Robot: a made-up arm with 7 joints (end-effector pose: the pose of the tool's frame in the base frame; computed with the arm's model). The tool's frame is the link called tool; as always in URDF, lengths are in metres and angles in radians. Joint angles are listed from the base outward.
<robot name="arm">
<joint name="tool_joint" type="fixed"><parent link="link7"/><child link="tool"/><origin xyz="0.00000 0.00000 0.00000" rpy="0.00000 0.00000 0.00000"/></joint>
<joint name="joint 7" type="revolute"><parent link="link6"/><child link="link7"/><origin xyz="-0.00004 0.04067 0.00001" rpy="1.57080 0.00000 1.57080"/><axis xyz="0 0 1"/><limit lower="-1.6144" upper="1.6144"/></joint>
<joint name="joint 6" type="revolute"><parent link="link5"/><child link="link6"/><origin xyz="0.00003 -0.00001 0.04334" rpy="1.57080 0.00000 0.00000"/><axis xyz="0 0 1"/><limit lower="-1.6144" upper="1.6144"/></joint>
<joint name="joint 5" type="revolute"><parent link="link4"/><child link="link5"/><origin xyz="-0.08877 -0.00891 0.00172" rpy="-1.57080 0.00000 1.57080"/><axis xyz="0 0 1"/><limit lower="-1.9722" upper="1.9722"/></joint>
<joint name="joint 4" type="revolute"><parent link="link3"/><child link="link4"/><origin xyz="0.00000 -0.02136 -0.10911" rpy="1.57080 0.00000 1.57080"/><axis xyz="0 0 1"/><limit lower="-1.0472" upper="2.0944"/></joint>
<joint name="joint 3" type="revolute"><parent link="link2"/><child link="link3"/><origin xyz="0.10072 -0.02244 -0.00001" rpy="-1.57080 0.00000 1.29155"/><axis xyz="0 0 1"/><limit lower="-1.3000" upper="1.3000"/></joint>
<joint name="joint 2" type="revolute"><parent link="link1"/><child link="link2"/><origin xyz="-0.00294 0.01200 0.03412" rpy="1.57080 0.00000 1.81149"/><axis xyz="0 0 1"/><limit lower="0.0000" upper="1.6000"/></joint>
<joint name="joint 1" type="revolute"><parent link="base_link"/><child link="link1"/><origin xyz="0.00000 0.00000 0.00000" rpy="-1.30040 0.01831 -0.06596"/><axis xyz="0 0 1"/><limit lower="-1.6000" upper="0.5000"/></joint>
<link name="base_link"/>
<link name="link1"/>
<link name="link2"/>
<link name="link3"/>
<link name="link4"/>
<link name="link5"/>
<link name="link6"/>
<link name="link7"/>
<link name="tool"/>
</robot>
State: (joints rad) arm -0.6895 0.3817 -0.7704 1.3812 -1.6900 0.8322 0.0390
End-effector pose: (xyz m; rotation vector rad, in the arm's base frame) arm 0.1805 0.1045 -0.3248 -0.7546 1.6866 0.2592
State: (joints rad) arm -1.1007 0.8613 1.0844 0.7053 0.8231 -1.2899 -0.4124
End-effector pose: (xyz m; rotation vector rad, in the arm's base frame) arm 0.2228 0.2842 0.0209 1.4501 -0.9297 0.3029
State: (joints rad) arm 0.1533 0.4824 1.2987 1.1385 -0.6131 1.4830 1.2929
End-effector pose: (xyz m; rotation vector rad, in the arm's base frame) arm -0.0952 0.2346 -0.2829 -0.5924 2.6713 1.5165
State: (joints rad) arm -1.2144 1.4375 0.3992 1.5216 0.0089 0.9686 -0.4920
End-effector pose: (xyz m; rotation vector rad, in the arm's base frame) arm 0.1483 0.3775 0.0016 -0.4991 0.8097 0.7534
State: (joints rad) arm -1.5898 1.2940 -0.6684 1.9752 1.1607 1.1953 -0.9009
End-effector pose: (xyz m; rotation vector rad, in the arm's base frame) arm 0.1462 0.3504 0.0440 0.2468 2.1651 1.4042
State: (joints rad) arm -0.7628 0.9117 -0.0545 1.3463 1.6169 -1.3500 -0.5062
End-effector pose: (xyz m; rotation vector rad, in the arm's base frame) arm 0.2068 0.2618 -0.1911 1.4270 0.6941 -1.7921
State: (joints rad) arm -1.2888 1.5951 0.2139 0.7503 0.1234 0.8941 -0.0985
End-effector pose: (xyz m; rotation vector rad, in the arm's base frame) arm 0.1361 0.3431 0.1556 0.4203 0.2409 1.2962
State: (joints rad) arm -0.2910 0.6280 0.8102 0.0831 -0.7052 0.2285 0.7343
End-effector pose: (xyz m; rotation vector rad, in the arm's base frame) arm 0.1611 0.2803 -0.1137 -0.2982 -0.1544 1.3119
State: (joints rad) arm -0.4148 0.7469 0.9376 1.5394 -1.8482 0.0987 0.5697
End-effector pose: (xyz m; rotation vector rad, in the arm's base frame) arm 0.0881 0.3029 -0.2680 -1.9160 0.2350 1.8584
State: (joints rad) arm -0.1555 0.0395 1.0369 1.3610 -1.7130 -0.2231 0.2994
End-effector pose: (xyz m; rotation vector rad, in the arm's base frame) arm -0.0193 0.1015 -0.3827 -1.6894 0.4193 2.3191
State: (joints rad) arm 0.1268 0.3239 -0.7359 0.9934 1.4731 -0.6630 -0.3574
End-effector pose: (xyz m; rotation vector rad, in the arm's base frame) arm -0.0760 0.0724 -0.3605 0.9878 0.6056 -2.3361
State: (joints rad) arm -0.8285 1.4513 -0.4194 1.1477 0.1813 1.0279 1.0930
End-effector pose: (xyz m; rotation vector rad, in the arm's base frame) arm 0.1508 0.3791 -0.0075 2.0277 0.8318 2.1267
